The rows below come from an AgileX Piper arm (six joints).
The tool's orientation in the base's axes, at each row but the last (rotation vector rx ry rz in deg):
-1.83, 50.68, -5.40
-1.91, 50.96, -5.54
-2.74, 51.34, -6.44
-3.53, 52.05, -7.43
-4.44, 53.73, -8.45
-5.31, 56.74, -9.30
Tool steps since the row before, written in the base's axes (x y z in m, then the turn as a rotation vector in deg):
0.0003, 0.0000, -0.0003, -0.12, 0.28, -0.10
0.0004, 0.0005, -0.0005, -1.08, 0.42, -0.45
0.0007, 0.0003, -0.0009, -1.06, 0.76, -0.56
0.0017, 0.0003, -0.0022, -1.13, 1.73, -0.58
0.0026, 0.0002, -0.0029, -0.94, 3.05, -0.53
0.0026, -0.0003, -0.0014, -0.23, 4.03, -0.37
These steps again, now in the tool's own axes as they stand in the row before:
0.0004, 0.0000, 0.0000, -0.03, 0.28, -0.16
0.0006, 0.0006, 0.0000, -0.37, 0.37, -1.13
0.0011, 0.0004, 0.0000, -0.31, 0.72, -1.18
0.0027, 0.0007, 0.0000, -0.47, 1.68, -1.25
0.0038, 0.0008, 0.0004, -0.61, 2.99, -1.06
0.0026, 0.0002, 0.0014, -0.54, 4.00, -0.38

